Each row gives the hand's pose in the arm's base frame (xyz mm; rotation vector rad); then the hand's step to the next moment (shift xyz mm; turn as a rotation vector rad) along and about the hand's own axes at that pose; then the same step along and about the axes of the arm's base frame.
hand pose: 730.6 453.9 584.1 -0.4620 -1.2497 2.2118
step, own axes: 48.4 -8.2 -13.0 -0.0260 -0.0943 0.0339
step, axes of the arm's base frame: -28.7 41.9 -0.8 0.0300 0.0004 0.0991
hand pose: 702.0 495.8 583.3 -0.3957 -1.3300 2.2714
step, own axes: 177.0 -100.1 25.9 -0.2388 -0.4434 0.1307
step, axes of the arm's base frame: -136.4 117.1 98.5 0.2530 -0.0393 0.4530
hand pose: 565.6 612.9 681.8 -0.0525 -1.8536 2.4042
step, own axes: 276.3 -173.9 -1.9 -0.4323 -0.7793 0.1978
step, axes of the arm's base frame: -263.6 74.3 177.7 0.4600 -0.0397 0.7875
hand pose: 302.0 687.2 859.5 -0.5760 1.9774 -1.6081
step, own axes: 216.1 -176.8 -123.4 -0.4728 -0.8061 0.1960
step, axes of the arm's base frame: -245.2 -76.9 164.7 0.4902 -0.0188 0.8192
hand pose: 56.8 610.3 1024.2 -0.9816 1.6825 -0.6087
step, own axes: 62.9 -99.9 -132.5 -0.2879 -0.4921 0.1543
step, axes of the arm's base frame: -101.4 -115.9 88.3 0.3318 -0.0096 0.4885
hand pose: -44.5 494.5 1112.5 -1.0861 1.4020 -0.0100
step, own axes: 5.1 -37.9 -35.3 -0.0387 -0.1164 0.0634
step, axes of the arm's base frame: -4.4 -44.8 26.1 0.1068 -0.0035 0.0875
